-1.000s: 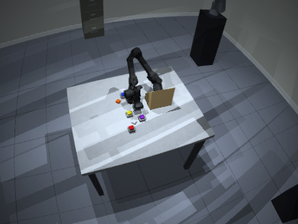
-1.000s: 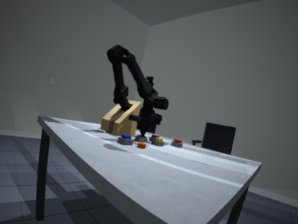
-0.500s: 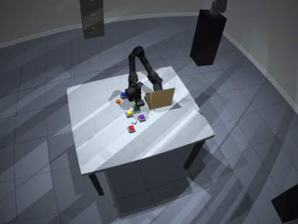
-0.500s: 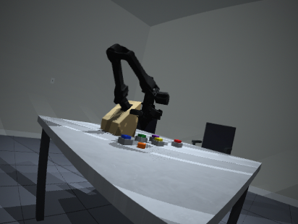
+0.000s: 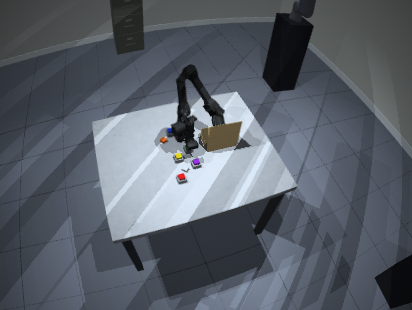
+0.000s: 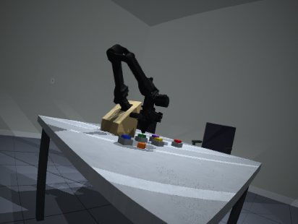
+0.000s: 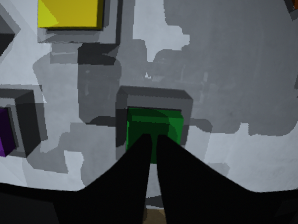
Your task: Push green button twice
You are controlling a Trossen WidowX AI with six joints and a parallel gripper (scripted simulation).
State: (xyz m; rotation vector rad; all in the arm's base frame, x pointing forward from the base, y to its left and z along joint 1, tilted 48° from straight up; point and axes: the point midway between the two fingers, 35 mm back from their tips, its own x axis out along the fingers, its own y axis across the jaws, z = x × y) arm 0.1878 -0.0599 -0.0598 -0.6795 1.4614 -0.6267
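Now: gripper tip 1 cm above the green button. The rest, counted from my gripper tip: yellow button 7 cm ahead, 5 cm to the left, 1 cm below; then purple button 12 cm to the left, 2 cm behind, 1 cm below; then orange block 13 cm ahead, 11 cm to the right, 4 cm below.
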